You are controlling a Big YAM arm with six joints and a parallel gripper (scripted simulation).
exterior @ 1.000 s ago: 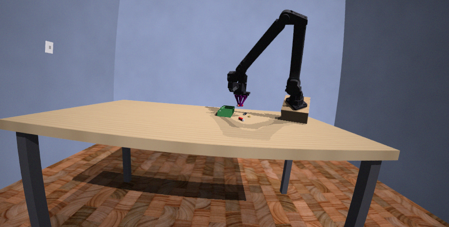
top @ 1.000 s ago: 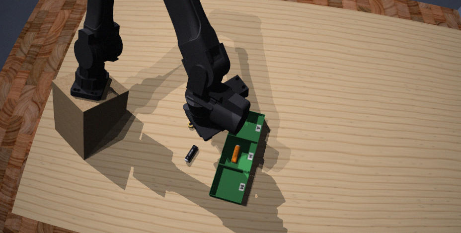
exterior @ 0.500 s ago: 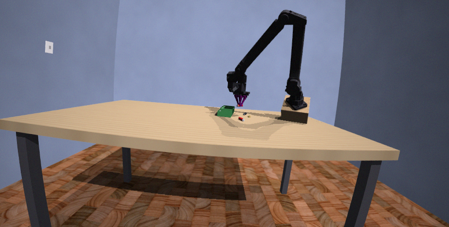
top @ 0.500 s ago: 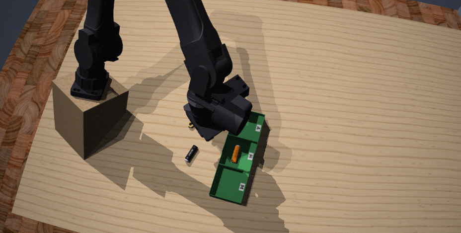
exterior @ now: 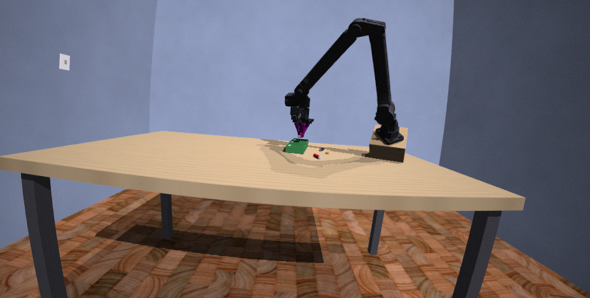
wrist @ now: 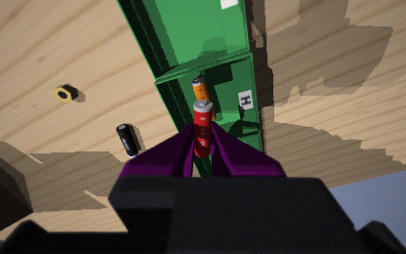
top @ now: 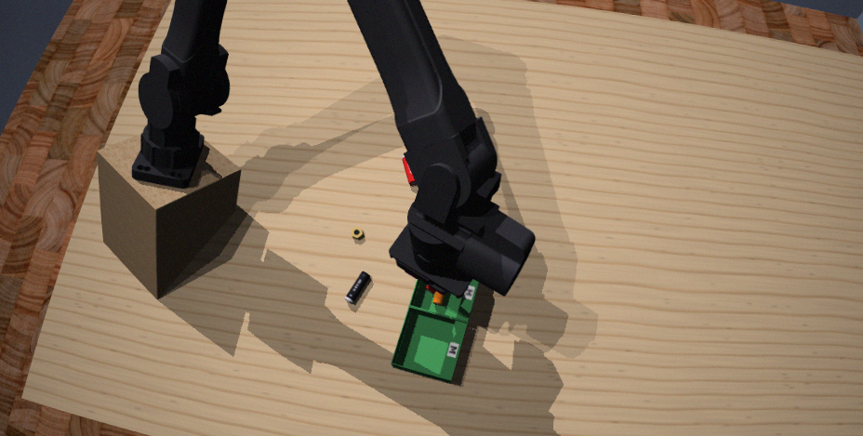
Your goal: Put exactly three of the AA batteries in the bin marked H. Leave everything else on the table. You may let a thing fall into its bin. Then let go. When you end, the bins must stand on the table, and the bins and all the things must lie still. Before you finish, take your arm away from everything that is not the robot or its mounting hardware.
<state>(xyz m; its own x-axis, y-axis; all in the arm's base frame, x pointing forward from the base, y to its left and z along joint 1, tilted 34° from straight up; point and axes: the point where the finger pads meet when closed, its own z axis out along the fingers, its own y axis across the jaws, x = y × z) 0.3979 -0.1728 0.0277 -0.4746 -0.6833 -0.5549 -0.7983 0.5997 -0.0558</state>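
The green bin lies 50 mm below my hand and 10 mm ahead of it. Also, from my hand: black AA battery (120 mm behind, 60 mm below); orange AA battery (60 mm below); yellow nut (130 mm behind, 80 mm to the left, 70 mm below).
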